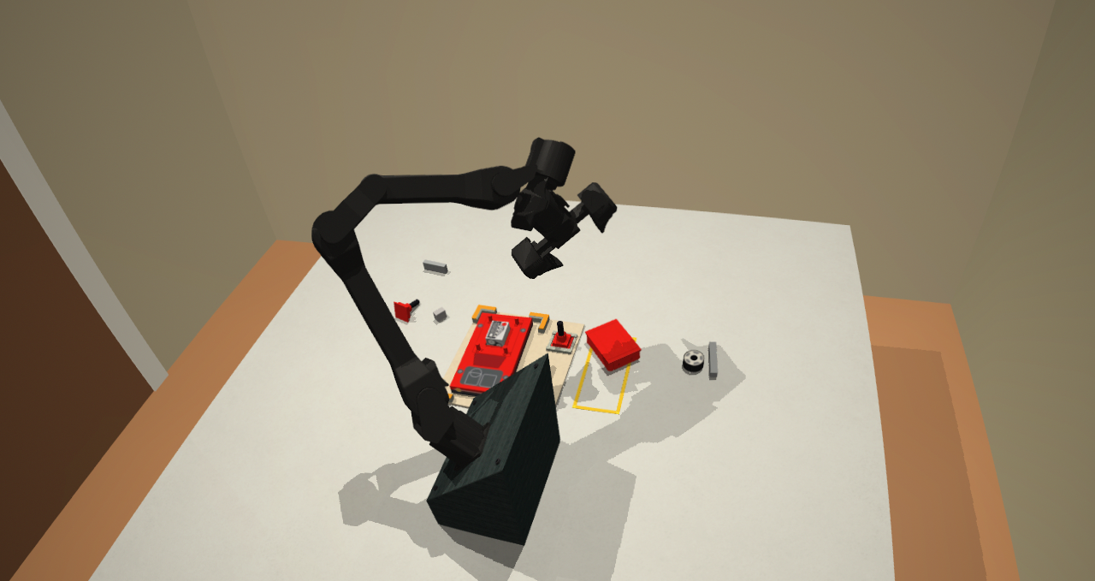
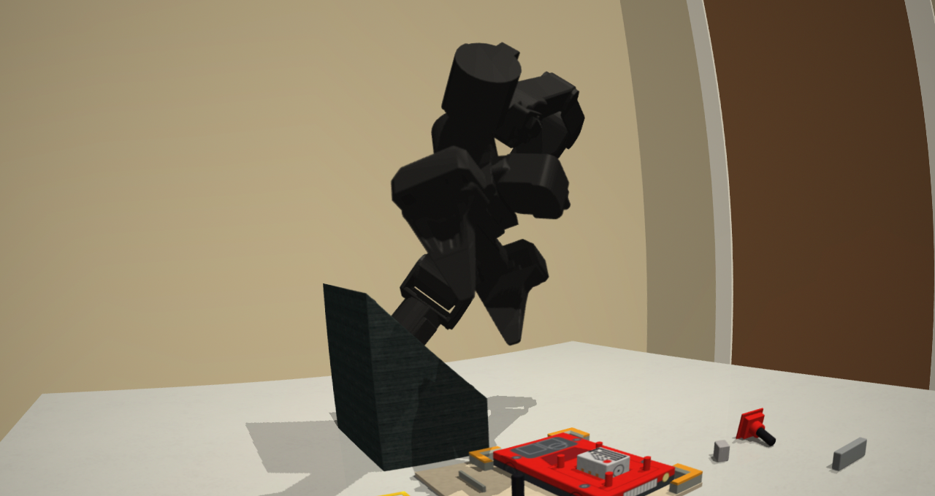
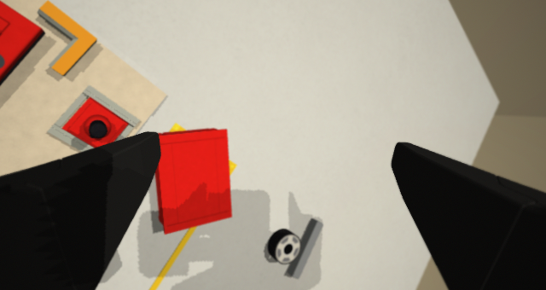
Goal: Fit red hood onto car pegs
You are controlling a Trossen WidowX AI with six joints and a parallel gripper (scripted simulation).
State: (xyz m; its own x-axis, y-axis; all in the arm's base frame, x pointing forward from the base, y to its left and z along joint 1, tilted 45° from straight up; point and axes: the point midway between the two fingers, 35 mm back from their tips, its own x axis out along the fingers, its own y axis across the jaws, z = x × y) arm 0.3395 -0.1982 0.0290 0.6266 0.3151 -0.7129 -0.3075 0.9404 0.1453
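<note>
My gripper tip is now 200 mm above the red hood, 50 mm to the left of it and 40 mm past it. From my gripper tip the other things lie so: black wheel: 210 mm to the right, 210 mm below, 80 mm behind; grey engine block: 190 mm below, 180 mm to the left, 40 mm behind.
</note>
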